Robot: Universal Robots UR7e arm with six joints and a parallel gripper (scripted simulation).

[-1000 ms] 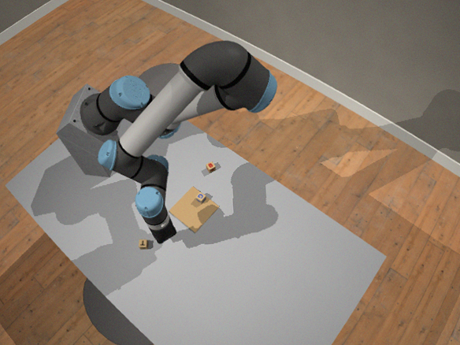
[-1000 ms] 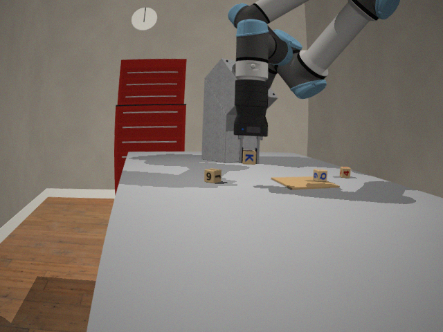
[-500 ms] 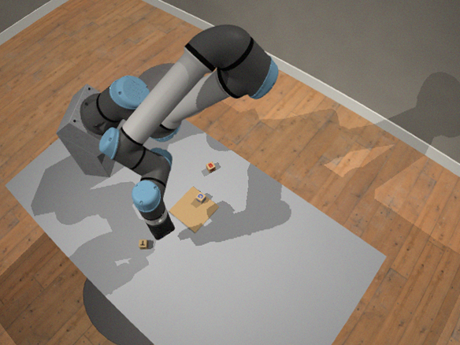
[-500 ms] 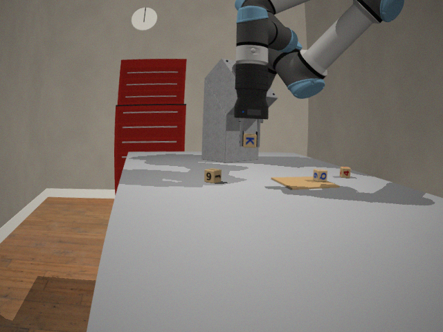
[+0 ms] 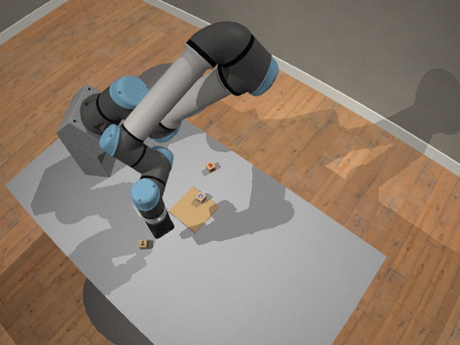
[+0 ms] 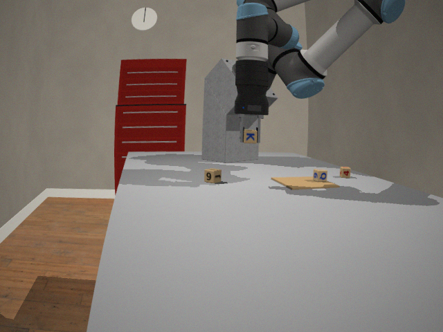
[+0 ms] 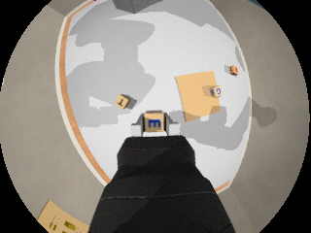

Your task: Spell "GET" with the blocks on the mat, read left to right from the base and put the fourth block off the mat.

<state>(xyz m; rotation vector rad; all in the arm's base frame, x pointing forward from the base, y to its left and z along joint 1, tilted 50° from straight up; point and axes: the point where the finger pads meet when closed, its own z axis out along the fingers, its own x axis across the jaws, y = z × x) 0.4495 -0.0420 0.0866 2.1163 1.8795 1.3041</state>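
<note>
My hand is 150 mm to the right of the tan mat, 120 mm above it and 60 mm past it. Also, from my hand: E block right at my hand.
</note>
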